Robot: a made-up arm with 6 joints.
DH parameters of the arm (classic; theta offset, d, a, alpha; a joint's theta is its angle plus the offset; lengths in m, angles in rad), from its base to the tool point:
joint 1: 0 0.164 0 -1.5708
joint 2: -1.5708 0 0.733 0
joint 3: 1.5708 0.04 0 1.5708
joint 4: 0 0.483 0 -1.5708
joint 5: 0 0 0 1.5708
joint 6: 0 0.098 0 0
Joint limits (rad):
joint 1: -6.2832..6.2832
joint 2: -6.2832..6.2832
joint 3: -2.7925..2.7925
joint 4: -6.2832..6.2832
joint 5: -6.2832..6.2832
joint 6: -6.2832..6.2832
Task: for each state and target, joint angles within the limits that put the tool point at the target. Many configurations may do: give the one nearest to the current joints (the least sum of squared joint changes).
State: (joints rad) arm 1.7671 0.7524 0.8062 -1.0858 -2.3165 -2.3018
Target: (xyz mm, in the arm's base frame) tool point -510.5 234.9 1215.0
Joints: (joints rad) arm 2.4913 0.3888 0.3425 -1.0470 -1.8269 -2.3018
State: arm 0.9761 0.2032 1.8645 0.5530 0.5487 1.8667
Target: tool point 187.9 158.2 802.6
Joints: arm 0.4494 -0.4691 1.9887 0.4393 0.5239 1.8667
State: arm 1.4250 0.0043 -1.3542 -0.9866 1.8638 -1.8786
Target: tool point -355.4 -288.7 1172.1
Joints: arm 0.6178 -0.1035 -0.9786 -0.8006 1.7288 -1.8786
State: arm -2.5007 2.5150 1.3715 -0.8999 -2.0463 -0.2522
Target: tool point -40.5 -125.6 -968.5
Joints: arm -2.7059 2.7975 0.8518 -0.6329 -1.7735 -0.2522
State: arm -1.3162 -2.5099 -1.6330 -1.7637 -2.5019 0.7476
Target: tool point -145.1 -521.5 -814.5
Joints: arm -2.0708 -3.3735 -0.7833 -1.9813 -1.9730 0.7476
